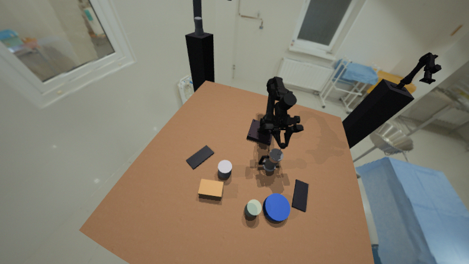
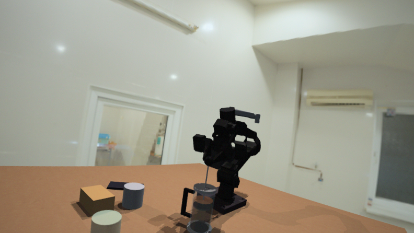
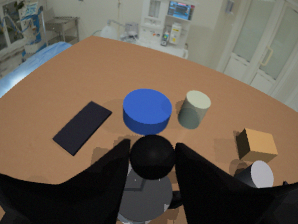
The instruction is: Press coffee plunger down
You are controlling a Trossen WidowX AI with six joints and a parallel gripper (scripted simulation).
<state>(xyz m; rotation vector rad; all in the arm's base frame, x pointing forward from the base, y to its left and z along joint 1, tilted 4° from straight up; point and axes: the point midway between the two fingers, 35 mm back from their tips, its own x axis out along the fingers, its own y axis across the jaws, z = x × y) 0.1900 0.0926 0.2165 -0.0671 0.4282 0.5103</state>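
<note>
Right now the glass coffee press is 110 mm below my gripper tip and 20 mm to the right of it. The rest, counted from my gripper tip: grey cylinder: 210 mm to the right, 180 mm below, 150 mm ahead; orange box: 270 mm ahead, 220 mm to the right, 190 mm below; pale green cylinder: 260 mm ahead, 180 mm below, 10 mm to the right.
</note>
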